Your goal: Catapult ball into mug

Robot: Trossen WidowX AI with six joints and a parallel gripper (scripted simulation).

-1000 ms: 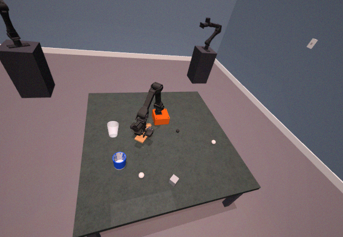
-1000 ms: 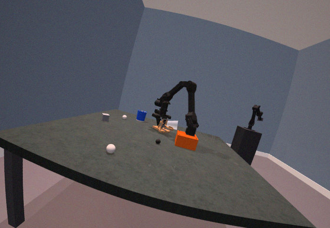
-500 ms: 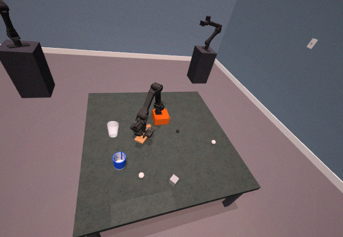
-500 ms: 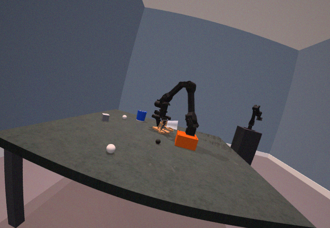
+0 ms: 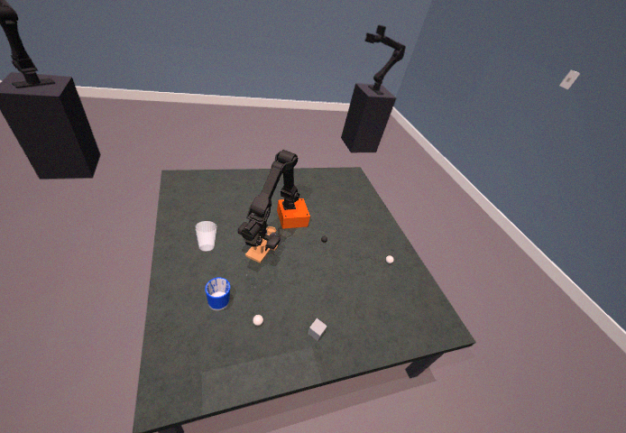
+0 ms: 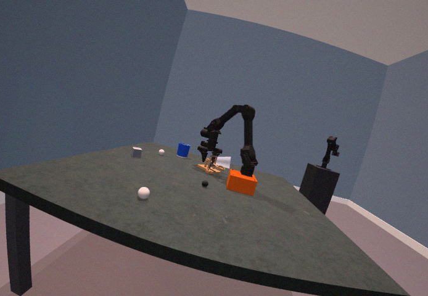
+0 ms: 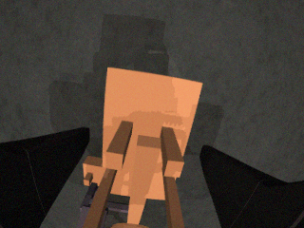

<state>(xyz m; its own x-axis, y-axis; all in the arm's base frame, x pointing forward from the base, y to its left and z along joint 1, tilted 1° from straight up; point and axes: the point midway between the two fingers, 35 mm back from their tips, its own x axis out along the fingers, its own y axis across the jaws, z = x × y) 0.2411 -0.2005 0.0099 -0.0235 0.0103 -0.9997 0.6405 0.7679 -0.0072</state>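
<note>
Right now my gripper tip is 350 mm to the right of the black ball, 30 mm past it and 30 mm above it. From my gripper tip the other things lie so: blue mug (220 mm ahead, 190 mm to the right, 20 mm below); then grey cube (430 mm ahead, 160 mm to the left, 30 mm below); then wooden catapult (60 mm to the left, 40 mm behind).
</note>
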